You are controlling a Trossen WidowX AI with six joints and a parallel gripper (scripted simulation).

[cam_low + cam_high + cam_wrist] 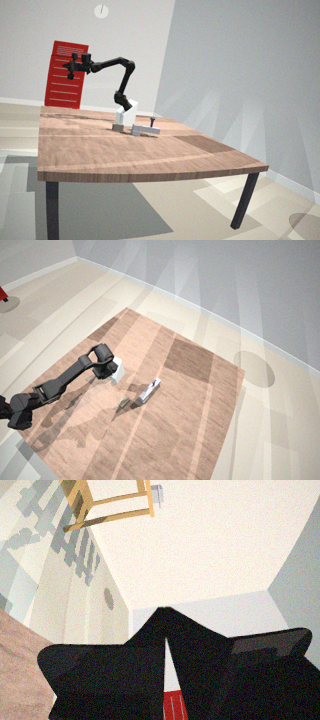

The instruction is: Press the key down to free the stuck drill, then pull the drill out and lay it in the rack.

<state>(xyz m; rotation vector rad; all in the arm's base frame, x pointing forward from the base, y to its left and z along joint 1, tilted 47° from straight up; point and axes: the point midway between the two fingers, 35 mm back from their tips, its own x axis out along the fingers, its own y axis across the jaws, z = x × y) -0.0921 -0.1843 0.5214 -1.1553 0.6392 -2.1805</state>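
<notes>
Now: gripper tip 340 mm short of the blue key, 620 mm to the right of it and 280 mm above it. From my gripper tip the other things lie so: drill 340 mm ahead, 560 mm to the left, 320 mm below; white holder block 340 mm ahead, 580 mm to the left, 330 mm below; olive rack 260 mm ahead, 420 mm to the left, 350 mm below.
</notes>
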